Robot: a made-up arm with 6 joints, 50 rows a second.
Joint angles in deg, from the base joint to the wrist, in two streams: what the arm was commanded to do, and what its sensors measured. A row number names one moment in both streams.
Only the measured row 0 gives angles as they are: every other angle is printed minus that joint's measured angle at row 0.
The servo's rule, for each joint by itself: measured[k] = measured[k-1] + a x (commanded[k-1-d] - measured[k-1]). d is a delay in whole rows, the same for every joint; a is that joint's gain. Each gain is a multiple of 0.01, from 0.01 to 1. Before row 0 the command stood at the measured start. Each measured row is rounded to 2 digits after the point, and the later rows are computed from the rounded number. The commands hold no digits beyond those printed.
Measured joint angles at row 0:
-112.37, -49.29, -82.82, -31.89, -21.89, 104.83
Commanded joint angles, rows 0 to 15:
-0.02, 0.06, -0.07, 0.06, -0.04, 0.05
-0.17, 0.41, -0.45, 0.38, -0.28, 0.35
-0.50, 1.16, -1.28, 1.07, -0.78, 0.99
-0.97, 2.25, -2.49, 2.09, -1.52, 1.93
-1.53, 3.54, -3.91, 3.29, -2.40, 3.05
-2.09, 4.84, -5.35, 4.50, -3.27, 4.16
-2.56, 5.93, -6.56, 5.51, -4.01, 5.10
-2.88, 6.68, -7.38, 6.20, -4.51, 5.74
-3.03, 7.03, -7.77, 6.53, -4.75, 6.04
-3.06, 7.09, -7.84, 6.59, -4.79, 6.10
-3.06, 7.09, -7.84, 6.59, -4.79, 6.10
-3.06, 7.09, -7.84, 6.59, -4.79, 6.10
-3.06, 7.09, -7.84, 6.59, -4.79, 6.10
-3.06, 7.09, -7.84, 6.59, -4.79, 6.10
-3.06, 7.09, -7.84, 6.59, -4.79, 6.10
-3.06, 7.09, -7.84, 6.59, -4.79, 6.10
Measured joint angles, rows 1 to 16:
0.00, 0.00, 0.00, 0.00, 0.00, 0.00
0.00, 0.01, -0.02, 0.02, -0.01, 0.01
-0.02, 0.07, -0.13, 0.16, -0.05, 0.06
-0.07, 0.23, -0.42, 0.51, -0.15, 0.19
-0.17, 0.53, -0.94, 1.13, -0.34, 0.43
-0.32, 0.98, -1.68, 1.97, -0.63, 0.80
-0.51, 1.56, -2.60, 2.96, -1.00, 1.27
-0.74, 2.22, -3.59, 3.95, -1.42, 1.81
-0.98, 2.89, -4.54, 4.83, -1.85, 2.36
-1.21, 3.51, -5.35, 5.49, -2.26, 2.88
-1.41, 4.05, -5.97, 5.92, -2.61, 3.33
-1.59, 4.51, -6.44, 6.18, -2.92, 3.72
-1.75, 4.90, -6.79, 6.34, -3.18, 4.05
-1.89, 5.23, -7.05, 6.44, -3.41, 4.34
-2.02, 5.51, -7.25, 6.50, -3.60, 4.59
-2.13, 5.75, -7.40, 6.54, -3.77, 4.80
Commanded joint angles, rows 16 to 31:
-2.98, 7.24, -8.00, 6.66, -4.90, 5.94
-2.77, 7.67, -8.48, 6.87, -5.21, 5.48
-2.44, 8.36, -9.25, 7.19, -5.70, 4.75
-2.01, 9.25, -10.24, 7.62, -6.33, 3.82
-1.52, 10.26, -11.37, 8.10, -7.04, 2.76
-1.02, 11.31, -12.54, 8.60, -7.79, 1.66
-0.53, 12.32, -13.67, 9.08, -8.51, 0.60
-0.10, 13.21, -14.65, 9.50, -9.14, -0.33
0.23, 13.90, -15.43, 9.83, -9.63, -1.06
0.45, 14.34, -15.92, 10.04, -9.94, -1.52
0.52, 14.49, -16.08, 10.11, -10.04, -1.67
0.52, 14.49, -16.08, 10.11, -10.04, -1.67
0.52, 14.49, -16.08, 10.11, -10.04, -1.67
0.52, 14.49, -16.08, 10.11, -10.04, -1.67
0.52, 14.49, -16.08, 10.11, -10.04, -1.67
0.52, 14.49, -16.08, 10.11, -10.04, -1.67
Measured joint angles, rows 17 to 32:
-2.23, 5.95, -7.51, 6.56, -3.91, 4.98
-2.31, 6.14, -7.63, 6.60, -4.05, 5.11
-2.36, 6.37, -7.84, 6.71, -4.21, 5.16
-2.37, 6.67, -8.19, 6.90, -4.42, 5.10
-2.33, 7.06, -8.70, 7.18, -4.69, 4.92
-2.24, 7.54, -9.37, 7.54, -5.02, 4.62
-2.11, 8.11, -10.16, 7.95, -5.41, 4.21
-1.94, 8.74, -11.04, 8.39, -5.84, 3.70
-1.74, 9.41, -11.94, 8.82, -6.30, 3.14
-1.52, 10.08, -12.81, 9.21, -6.77, 2.55
-1.30, 10.72, -13.59, 9.53, -7.21, 1.98
-1.10, 11.29, -14.21, 9.76, -7.61, 1.47
-0.92, 11.77, -14.68, 9.90, -7.95, 1.03
-0.76, 12.18, -15.03, 9.98, -8.24, 0.65
-0.62, 12.53, -15.29, 10.03, -8.49, 0.33
-0.49, 12.82, -15.49, 10.06, -8.71, 0.05

